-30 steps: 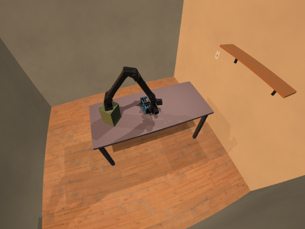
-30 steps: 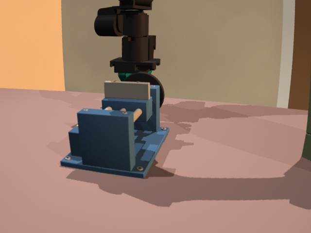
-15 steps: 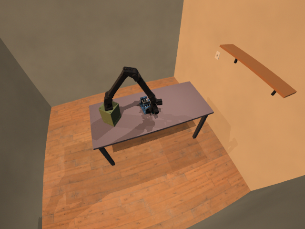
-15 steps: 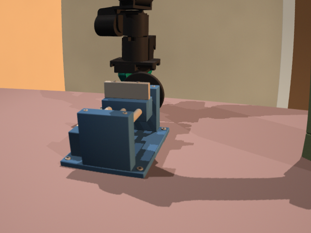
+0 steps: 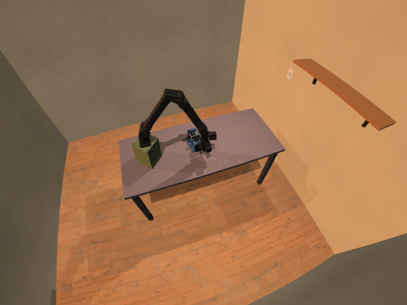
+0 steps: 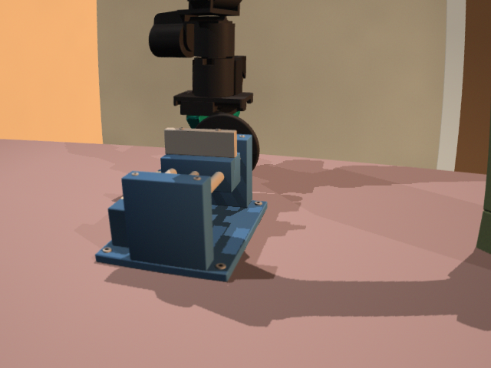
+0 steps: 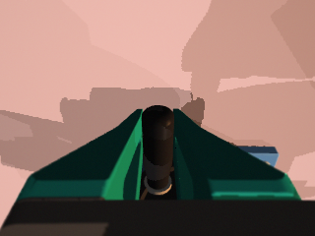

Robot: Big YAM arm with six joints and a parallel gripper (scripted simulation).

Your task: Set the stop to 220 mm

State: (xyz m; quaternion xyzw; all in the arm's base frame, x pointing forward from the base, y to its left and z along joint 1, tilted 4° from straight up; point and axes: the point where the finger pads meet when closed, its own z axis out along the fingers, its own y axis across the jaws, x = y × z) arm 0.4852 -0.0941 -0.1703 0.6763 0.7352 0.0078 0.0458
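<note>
Now: hand 1 cm to the right of the black crank handle. Round my hand: grey stop plate: 3 cm behind, 14 cm to the left, 4 cm above.
</note>
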